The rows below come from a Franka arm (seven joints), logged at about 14 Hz.
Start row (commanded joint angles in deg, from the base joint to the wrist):
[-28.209, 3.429, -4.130, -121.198, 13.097, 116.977, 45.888]
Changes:
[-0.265, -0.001, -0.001, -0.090, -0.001, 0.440, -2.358]
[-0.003, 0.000, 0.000, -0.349, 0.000, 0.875, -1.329]
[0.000, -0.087, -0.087, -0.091, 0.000, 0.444, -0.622]
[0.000, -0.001, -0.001, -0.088, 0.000, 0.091, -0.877]
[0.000, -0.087, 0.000, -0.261, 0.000, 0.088, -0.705]
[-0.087, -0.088, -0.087, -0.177, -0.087, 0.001, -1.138]
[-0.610, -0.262, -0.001, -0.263, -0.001, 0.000, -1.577]
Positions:
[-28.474, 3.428, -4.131, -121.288, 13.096, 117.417, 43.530]
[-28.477, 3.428, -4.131, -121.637, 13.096, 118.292, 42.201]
[-28.477, 3.341, -4.218, -121.728, 13.096, 118.736, 41.579]
[-28.477, 3.340, -4.219, -121.816, 13.096, 118.827, 40.702]
[-28.477, 3.253, -4.219, -122.077, 13.096, 118.915, 39.997]
[-28.564, 3.165, -4.306, -122.254, 13.009, 118.916, 38.859]
[-29.174, 2.903, -4.307, -122.517, 13.008, 118.916, 37.282]

